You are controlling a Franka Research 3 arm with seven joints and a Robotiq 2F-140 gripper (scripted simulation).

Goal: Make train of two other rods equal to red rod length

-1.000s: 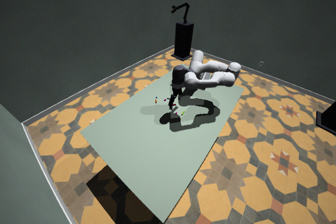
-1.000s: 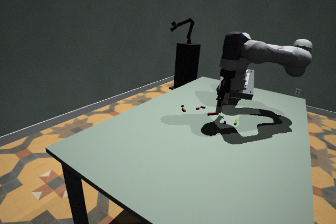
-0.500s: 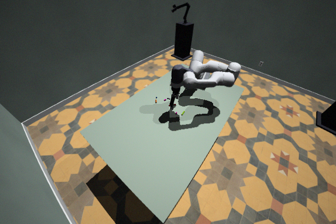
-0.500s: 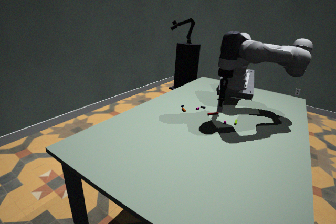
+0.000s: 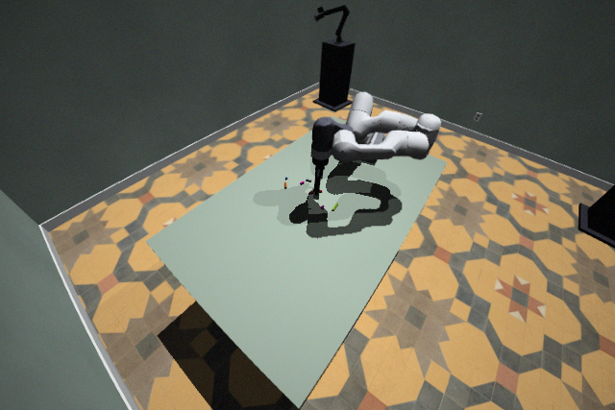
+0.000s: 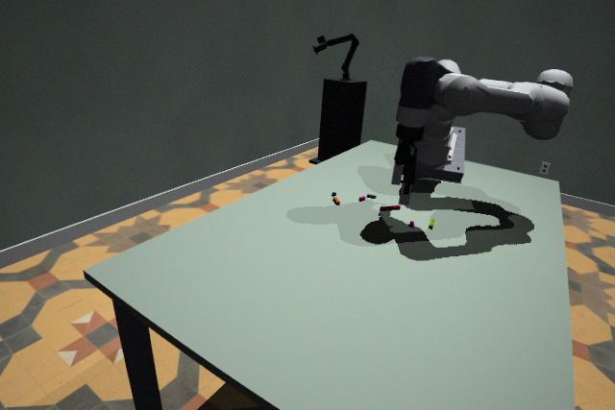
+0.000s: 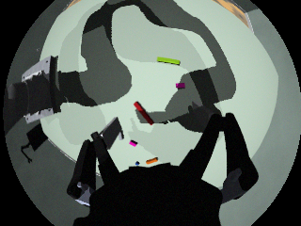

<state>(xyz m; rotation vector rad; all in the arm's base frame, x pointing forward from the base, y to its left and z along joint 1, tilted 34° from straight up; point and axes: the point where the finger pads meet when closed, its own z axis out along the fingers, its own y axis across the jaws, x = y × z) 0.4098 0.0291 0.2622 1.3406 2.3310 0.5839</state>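
Now: hand 12 cm to the left of the grey rod, 7 cm above it and 6 cm past it. Round my hand: red rod 7 cm below, 3 cm to the right, 2 cm behind; orange rod 18 cm to the right, 7 cm below, 6 cm ahead; lime rod 11 cm to the left, 7 cm below, 1 cm behind.
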